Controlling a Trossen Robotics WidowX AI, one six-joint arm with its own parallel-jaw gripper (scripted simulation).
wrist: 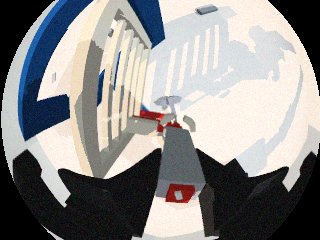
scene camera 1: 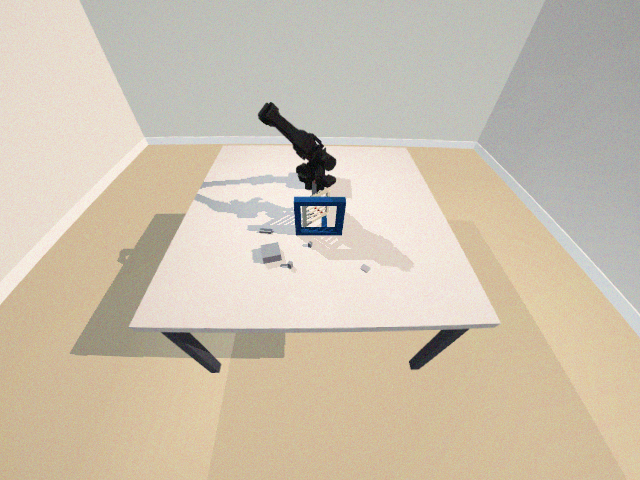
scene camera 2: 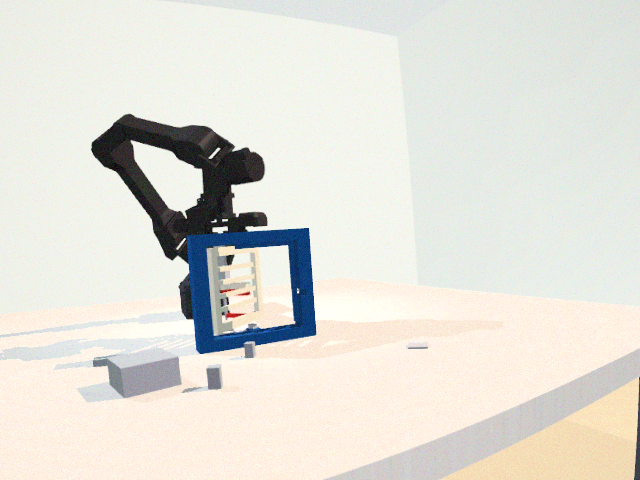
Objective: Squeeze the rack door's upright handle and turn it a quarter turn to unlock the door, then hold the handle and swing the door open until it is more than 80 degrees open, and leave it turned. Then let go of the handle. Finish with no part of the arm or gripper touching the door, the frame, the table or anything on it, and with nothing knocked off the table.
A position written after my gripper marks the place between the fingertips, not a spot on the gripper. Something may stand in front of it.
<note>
I see my gripper (scene camera 2: 222,266) and a grey block (scene camera 2: 136,373).
My gripper shows as well in the wrist view (wrist: 177,152).
</note>
